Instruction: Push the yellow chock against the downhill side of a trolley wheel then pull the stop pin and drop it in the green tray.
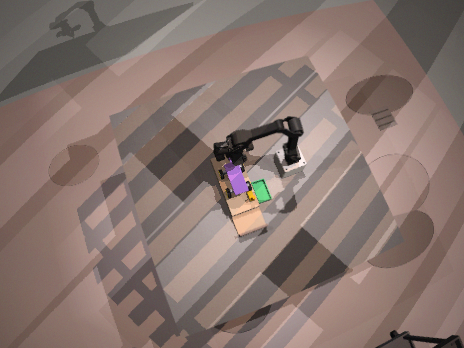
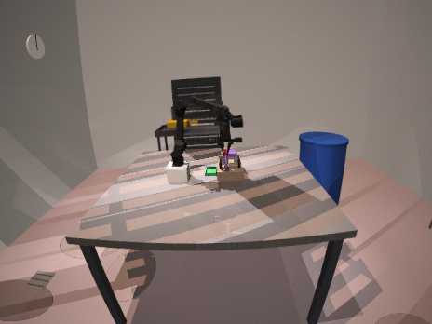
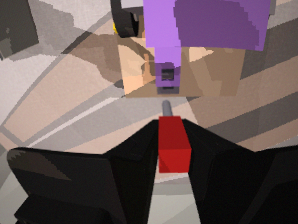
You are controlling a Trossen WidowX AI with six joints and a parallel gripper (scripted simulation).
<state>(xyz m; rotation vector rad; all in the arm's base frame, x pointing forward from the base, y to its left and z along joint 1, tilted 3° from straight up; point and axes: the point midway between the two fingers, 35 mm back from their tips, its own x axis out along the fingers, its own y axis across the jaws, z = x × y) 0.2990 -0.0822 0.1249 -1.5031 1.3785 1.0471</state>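
My gripper tip is now 110 mm past the green tray, 190 mm to the right of it and 180 mm above it. Round my gripper tip: red-headed stop pin: right at my gripper tip; then purple trolley: 10 mm ahead, 120 mm to the left, 60 mm below; then tan ramp: 20 mm ahead, 120 mm to the left, 130 mm below.
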